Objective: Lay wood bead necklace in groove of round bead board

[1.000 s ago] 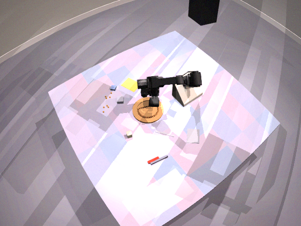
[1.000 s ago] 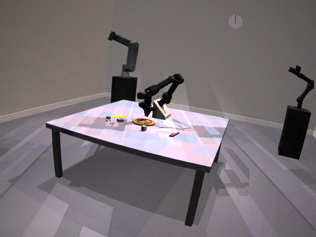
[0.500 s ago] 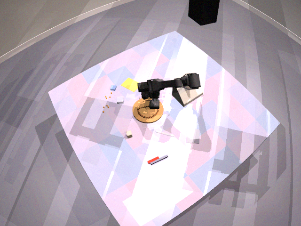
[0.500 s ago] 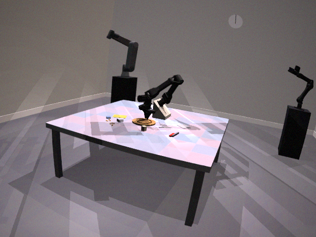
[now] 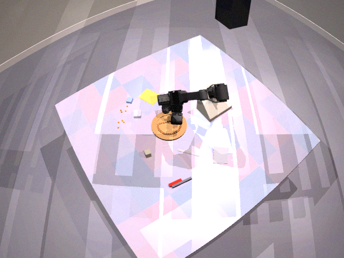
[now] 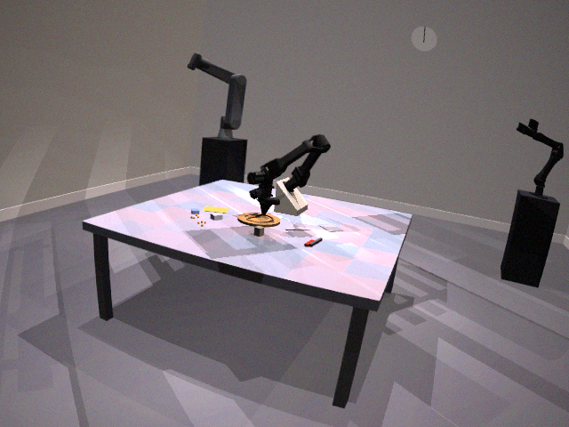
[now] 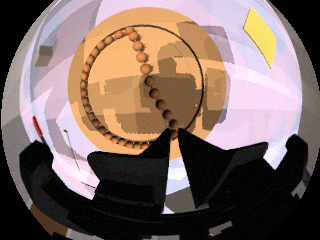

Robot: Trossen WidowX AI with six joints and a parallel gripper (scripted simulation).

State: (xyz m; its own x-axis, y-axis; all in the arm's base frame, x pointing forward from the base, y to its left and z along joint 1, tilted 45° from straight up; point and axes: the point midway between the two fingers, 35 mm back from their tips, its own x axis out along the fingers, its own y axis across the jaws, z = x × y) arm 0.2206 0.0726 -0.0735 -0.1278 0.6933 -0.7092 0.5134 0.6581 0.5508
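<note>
Right now the round bead board is 60 mm ahead of my gripper tip, 10 mm to the left of it and 10 mm below it. From my gripper tip the other things lie so: white block 190 mm ahead, 150 mm to the right; thin rod 50 mm ahead, 220 mm to the left, 10 mm below; yellow sheet 60 mm ahead, 250 mm to the right, 10 mm below.
</note>
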